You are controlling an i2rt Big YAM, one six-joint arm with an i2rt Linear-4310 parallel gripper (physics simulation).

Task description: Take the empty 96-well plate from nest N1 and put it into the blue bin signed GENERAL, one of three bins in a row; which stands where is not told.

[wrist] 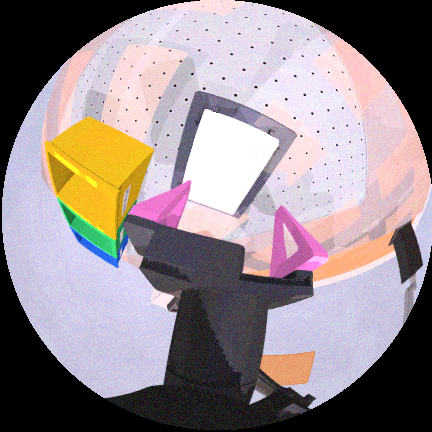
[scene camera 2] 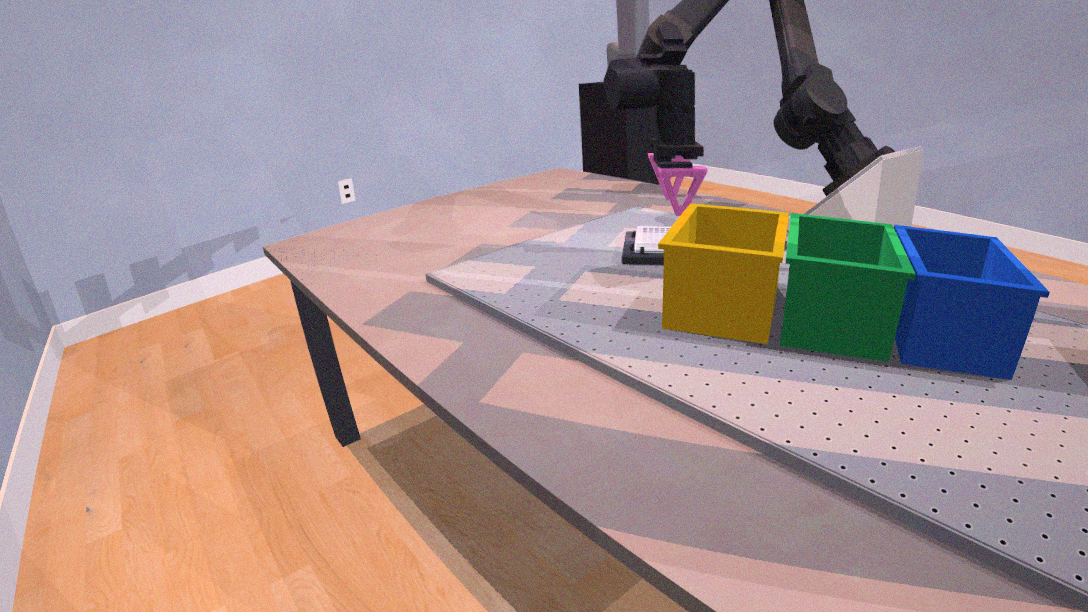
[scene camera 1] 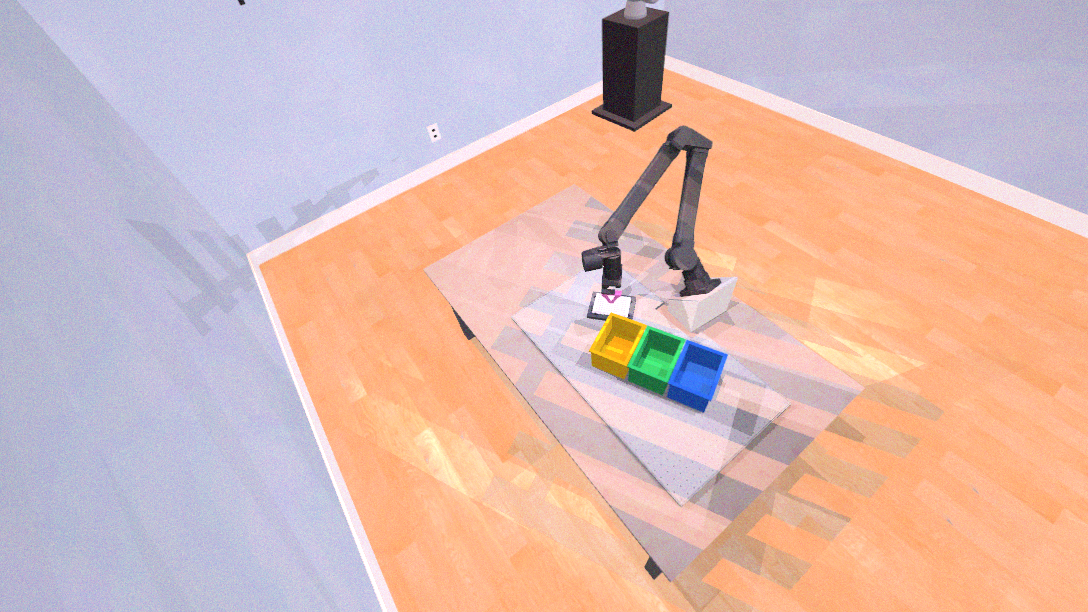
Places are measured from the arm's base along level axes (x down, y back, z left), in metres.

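Pixels of known places: gripper, fingertip midpoint: (wrist: 236,196) (scene camera 2: 675,207) (scene camera 1: 611,292); arm's base at its link origin: (scene camera 2: 863,177) (scene camera 1: 700,289).
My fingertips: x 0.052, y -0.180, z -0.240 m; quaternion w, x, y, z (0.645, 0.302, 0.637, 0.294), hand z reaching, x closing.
Ahead of a thing's pixels: the offset from my fingertips to its top centre. Level surfaces: height alone.
The white 96-well plate {dx +0.037, dy -0.016, dz +0.014 m} (scene camera 1: 608,309) (scene camera 2: 648,239) (wrist: 232,155) sits flat in a dark nest {dx +0.042, dy -0.016, dz +0.014 m} (scene camera 2: 642,258) (wrist: 194,130); no N1 mark is readable. My gripper (scene camera 1: 610,300) (scene camera 2: 678,212) (wrist: 236,196) has pink fingers, stands open and empty, and points down above the plate, apart from it. The blue bin (scene camera 1: 695,377) (scene camera 2: 962,327) (wrist: 95,248) is at the end of the bin row farthest from the nest. White labels show on the bins' sides in the wrist view, but their words are unreadable.
A yellow bin (scene camera 1: 608,362) (scene camera 2: 718,293) (wrist: 100,137) stands nearest the nest, beside a green bin {dx -0.036, dy -0.107, dz +0.287 m} (scene camera 1: 648,376) (scene camera 2: 844,308) (wrist: 95,232) in the middle of the row. The bins stand on a perforated board {dx +0.063 m} (scene camera 1: 669,456) (scene camera 2: 836,426). A pale angular block (scene camera 1: 703,308) (scene camera 2: 896,190) stands by the arm's base.
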